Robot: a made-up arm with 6 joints. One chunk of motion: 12 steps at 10 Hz.
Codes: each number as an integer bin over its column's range. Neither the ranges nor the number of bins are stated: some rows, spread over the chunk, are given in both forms.
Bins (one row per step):
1: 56 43 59 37 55 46
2: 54 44 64 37 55 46
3: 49 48 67 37 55 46
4: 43 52 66 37 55 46
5: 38 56 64 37 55 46
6: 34 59 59 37 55 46
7: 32 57 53 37 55 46
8: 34 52 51 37 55 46
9: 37 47 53 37 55 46
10: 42 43 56 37 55 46
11: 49 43 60 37 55 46
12: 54 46 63 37 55 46
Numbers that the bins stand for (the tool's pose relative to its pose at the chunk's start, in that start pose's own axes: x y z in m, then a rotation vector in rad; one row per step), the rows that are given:
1: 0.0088 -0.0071 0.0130 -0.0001 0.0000 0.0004
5: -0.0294 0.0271 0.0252 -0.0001 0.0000 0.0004
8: -0.0379 0.0166 -0.0064 -0.0001 0.0000 0.0004
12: 0.0045 0.0008 0.0227 -0.0001 0.0000 0.0004
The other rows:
2: 0.0045 -0.0044 0.0252 -0.0001 0.0000 0.0004
3: -0.0061 0.0061 0.0324 -0.0001 0.0000 0.0004
4: -0.0188 0.0166 0.0300 -0.0001 0.0000 0.0004
6: -0.0379 0.0349 0.0130 -0.0001 0.0000 0.0004
7: -0.0421 0.0297 -0.0015 -0.0001 0.0000 0.0004
9: -0.0315 0.0034 -0.0015 -0.0001 0.0000 0.0004
10: -0.0209 -0.0071 0.0058 -0.0001 0.0000 0.0004
11: -0.0061 -0.0071 0.0155 -0.0001 0.0000 0.0004

